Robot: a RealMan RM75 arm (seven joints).
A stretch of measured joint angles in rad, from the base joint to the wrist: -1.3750, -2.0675, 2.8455, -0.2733, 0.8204, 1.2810, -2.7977; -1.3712, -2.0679, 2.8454, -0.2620, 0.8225, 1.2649, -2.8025; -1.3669, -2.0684, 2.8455, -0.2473, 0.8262, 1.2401, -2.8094; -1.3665, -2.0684, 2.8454, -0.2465, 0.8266, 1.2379, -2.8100; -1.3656, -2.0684, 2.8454, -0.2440, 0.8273, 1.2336, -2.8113; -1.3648, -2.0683, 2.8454, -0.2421, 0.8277, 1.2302, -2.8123; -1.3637, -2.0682, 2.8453, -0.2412, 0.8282, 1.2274, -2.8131; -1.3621, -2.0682, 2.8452, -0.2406, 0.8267, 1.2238, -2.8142
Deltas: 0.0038, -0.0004, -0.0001, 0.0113, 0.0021, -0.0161, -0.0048; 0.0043, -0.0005, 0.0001, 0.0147, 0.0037, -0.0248, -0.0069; 0.0004, 0.0000, -0.0001, 0.0008, 0.0004, -0.0022, -0.0006; 0.0009, 0.0000, 0.0000, 0.0025, 0.0007, -0.0043, -0.0013; 0.0008, 0.0001, 0.0000, 0.0019, 0.0004, -0.0034, -0.0010; 0.0011, 0.0001, -0.0001, 0.0009, 0.0005, -0.0028, -0.0008; 0.0016, 0.0000, -0.0001, 0.0006, -0.0015, -0.0036, -0.0011
